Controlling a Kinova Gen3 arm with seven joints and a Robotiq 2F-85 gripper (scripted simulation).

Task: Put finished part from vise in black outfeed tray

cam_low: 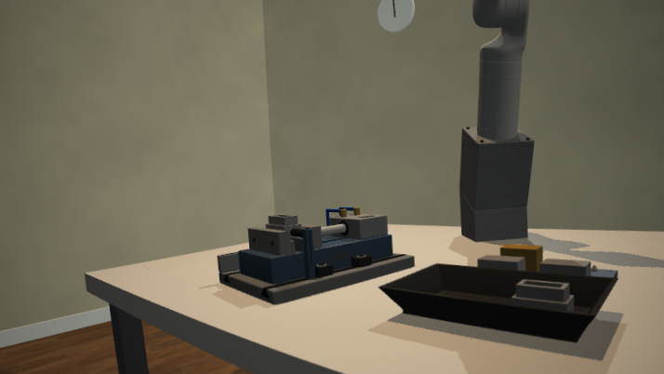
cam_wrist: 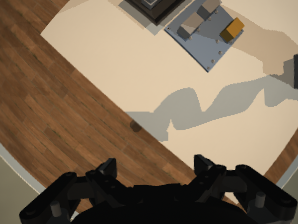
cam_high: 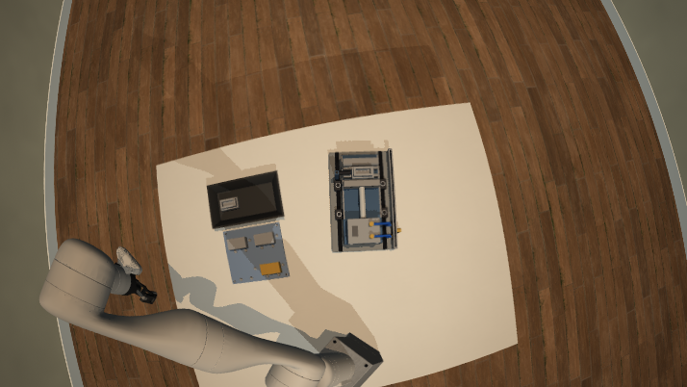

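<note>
Now: hand 660 mm to the left of the rod, 160 mm short of it and 160 mm above it. The rest, counted from my hand: yellow block 360 mm to the right, 210 mm below, 20 mm ahead; then fixture plate 310 mm to the right, 240 mm below, 60 mm ahead; then blue vise 660 mm to the right, 200 mm below, 180 mm ahead.
</note>
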